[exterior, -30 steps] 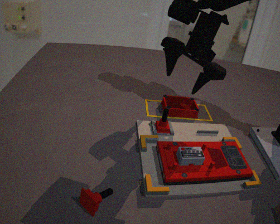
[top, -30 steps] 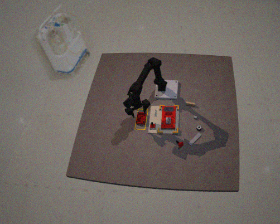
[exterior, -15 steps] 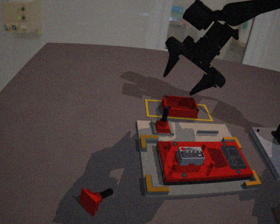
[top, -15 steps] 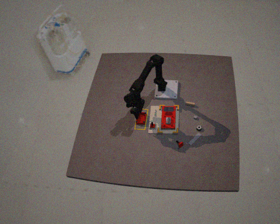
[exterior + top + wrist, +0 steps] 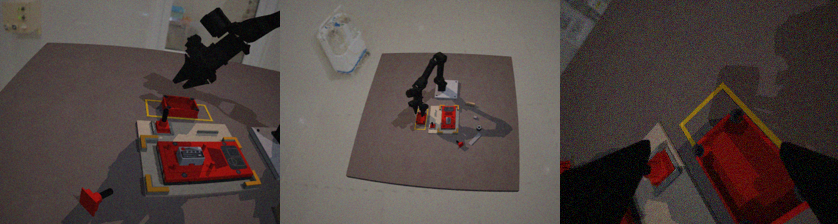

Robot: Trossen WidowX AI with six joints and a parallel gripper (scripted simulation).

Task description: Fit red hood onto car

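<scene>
My gripper tip is 2 cm past the red hood, 1 cm to the right of it and 7 cm above it. From my gripper tip the other things lie so: jig 20 cm to the left, 6 cm below; then wooden block 14 cm behind, 40 cm to the left, 6 cm below; then grey engine block 2 cm ahead, 23 cm to the left, 5 cm below.
</scene>
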